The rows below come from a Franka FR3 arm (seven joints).
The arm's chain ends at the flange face. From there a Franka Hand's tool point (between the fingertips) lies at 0.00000 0.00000 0.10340 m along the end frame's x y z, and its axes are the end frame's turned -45 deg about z.
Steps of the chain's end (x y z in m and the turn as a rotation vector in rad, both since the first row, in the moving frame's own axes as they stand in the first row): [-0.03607 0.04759 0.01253 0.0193 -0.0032 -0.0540]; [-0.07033 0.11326 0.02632 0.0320 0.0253 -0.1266]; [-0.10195 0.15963 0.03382 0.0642 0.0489 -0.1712]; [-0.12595 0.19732 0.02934 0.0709 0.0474 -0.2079]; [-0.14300 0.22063 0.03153 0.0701 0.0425 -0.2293]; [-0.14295 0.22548 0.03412 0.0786 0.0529 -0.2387]
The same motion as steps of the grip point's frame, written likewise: [-0.05802 0.00647 0.01251 0.0159 0.0114 -0.0540]; [-0.12567 0.02960 0.02623 0.0047 0.0405 -0.1266]; [-0.17684 0.03897 0.03348 0.0108 0.0800 -0.1712]; [-0.22019 0.04787 0.02897 0.0166 0.0837 -0.2079]; [-0.24920 0.05196 0.03118 0.0195 0.0796 -0.2293]; [-0.25123 0.05536 0.03366 0.0182 0.0930 -0.2387]
